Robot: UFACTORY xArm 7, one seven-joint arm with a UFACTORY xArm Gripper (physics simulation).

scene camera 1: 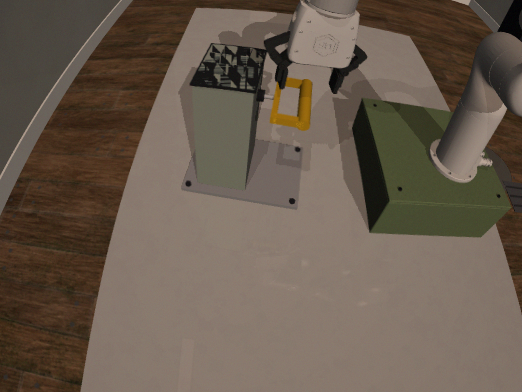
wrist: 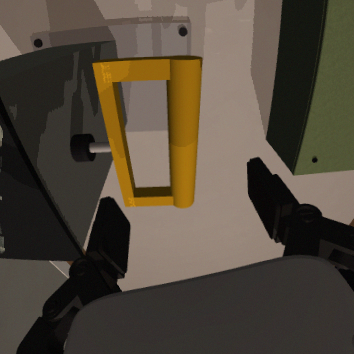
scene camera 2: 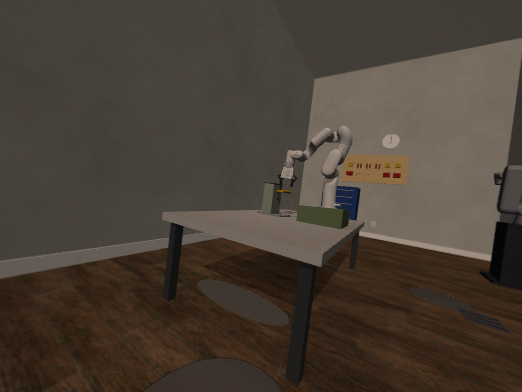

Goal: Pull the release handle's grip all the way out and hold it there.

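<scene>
The yellow release handle is a rectangular frame whose grip is the thick round bar on the side away from the post. A short metal rod joins it to a black collar on the grey-green post. My gripper is open and empty, pointing down at the handle's far end in scene camera 1. In that view one finger overlaps the frame's far corner and the other is beyond the grip's outer side. Height and contact are hard to tell.
The post stands on a grey base plate with dark bolts, on the pale table. The green box under the arm's base stands across a gap from the handle's grip side.
</scene>
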